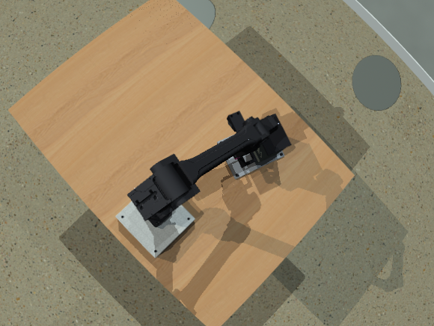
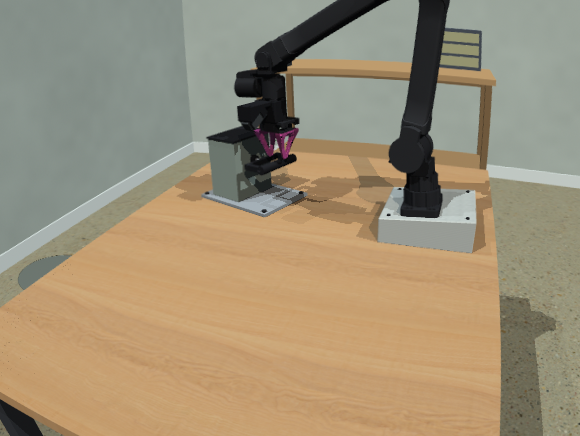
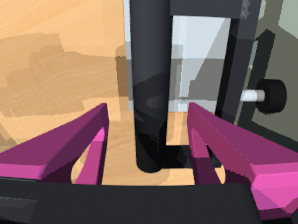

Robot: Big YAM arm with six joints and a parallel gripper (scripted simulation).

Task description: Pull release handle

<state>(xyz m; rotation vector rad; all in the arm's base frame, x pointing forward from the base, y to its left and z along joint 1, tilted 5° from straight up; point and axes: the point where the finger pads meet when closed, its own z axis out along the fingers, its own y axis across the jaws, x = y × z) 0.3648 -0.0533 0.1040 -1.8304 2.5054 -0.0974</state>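
My hand is 5 cm short of the release handle grip, 2 cm to the left of it and 3 cm above it. Round my hand: grey baseplate 9 cm ahead, 3 cm to the right, 13 cm below.
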